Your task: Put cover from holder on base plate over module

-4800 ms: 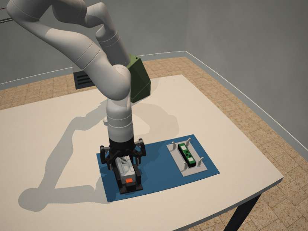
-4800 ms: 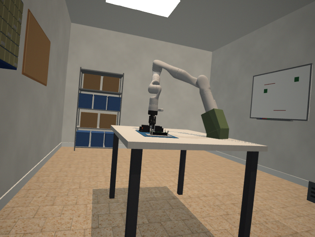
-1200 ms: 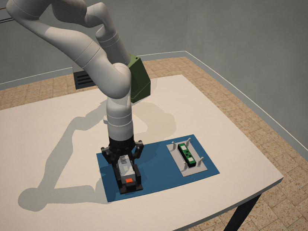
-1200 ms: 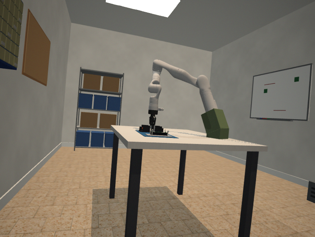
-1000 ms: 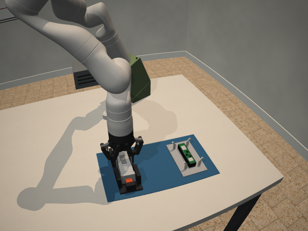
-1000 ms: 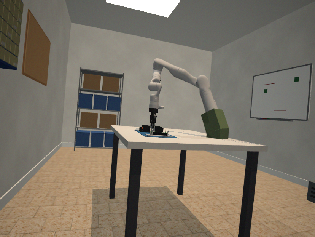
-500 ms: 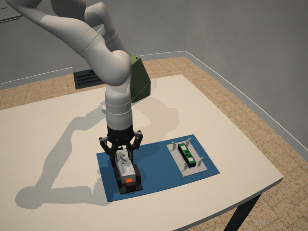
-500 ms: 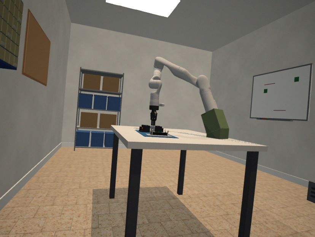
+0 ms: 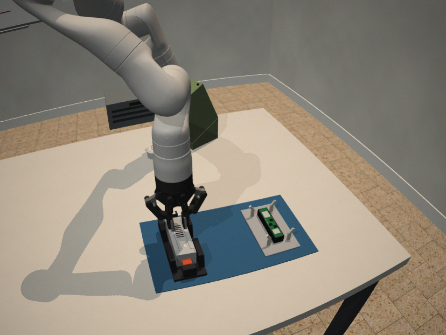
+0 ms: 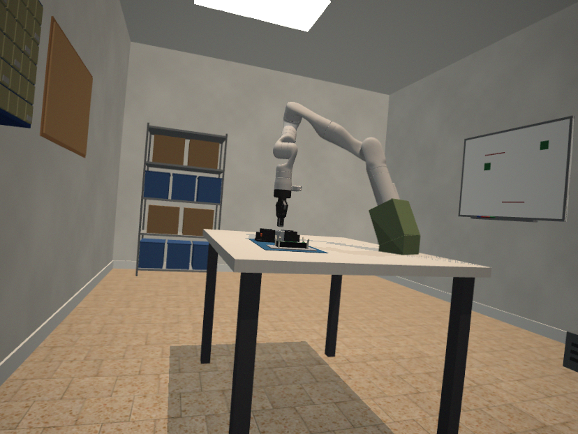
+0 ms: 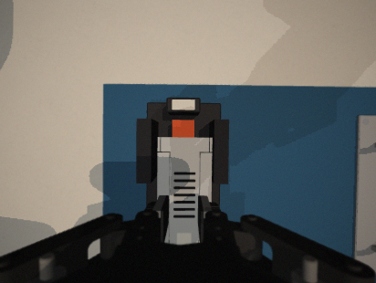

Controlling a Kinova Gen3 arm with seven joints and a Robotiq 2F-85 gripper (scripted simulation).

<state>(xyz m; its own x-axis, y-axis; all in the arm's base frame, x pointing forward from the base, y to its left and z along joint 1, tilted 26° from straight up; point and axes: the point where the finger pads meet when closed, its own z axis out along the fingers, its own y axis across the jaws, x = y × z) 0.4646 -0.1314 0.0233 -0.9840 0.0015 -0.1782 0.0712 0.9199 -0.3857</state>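
Now: hand 60 mm above the grey cover and 10 mm short of it.
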